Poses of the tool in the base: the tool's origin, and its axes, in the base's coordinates. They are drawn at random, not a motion.
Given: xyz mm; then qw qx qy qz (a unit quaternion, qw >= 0).
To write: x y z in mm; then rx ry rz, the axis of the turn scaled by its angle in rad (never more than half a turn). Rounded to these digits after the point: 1 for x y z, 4 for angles.
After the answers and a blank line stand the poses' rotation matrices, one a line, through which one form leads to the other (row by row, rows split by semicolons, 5 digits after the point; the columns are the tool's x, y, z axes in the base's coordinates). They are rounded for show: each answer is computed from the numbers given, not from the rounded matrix.
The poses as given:
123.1 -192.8 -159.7 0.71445 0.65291 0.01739 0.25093
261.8 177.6 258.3 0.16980 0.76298 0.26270 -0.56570
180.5 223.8 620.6 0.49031 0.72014 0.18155 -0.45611
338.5 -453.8 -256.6 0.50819 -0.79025 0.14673 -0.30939
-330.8 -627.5 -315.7 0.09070 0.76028 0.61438 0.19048
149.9 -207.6 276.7 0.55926 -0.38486 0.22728 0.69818
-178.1 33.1 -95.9 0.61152 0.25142 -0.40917 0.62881
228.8 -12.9 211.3 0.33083 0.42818 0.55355 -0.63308
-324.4 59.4 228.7 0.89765 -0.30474 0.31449 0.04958
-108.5 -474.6 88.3 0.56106 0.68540 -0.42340 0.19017
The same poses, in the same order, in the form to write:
123.1 -192.8 -159.7 1.4463 0.0385 0.5559
261.8 177.6 258.3 2.1681 0.7465 -1.6075
180.5 223.8 620.6 1.7490 0.4409 -1.1077
338.5 -453.8 -256.6 -1.9043 0.3536 -0.7456
-330.8 -627.5 -315.7 2.2597 1.8261 0.5661
149.9 -207.6 276.7 -0.9074 0.5359 1.6462
-178.1 33.1 -95.9 0.5801 -0.9441 1.4509
228.8 -12.9 211.3 1.1195 1.4472 -1.6552
-324.4 59.4 228.7 -0.6312 0.6514 0.1027
-108.5 -474.6 88.3 1.6148 -0.9975 0.4480

0.87346 -0.33585 0.35252; 0.38126 0.02148 -0.92422; 0.30282 0.94167 0.14681
0.22194 0.59298 -0.77402; 0.20876 -0.80431 -0.55633; -0.95245 -0.03811 -0.30230
0.51801 0.70875 -0.47889; -0.18579 -0.45327 -0.87180; -0.83496 0.54057 -0.10312
0.76550 0.08255 0.63812; -0.54636 -0.44043 0.71240; 0.33986 -0.89398 -0.29204
0.17251 0.89965 0.40109; 0.96876 -0.22862 0.09614; 0.17819 0.37197 -0.91098
-0.07822 -0.95587 -0.28319; 0.60599 -0.27114 0.74784; -0.79162 -0.11311 0.60045
-0.12565 -0.97482 -0.18424; 0.56332 0.08276 -0.82208; 0.81663 -0.20709 0.53873
-0.41442 0.89293 -0.17588; 0.05515 -0.16826 -0.98420; -0.90841 -0.41758 0.02048
0.79728 -0.28069 0.53438; -0.10266 0.80935 0.57828; -0.59482 -0.51591 0.61646
0.56913 -0.79380 -0.21442; -0.36701 -0.01188 -0.93014; 0.73580 0.60807 -0.29809

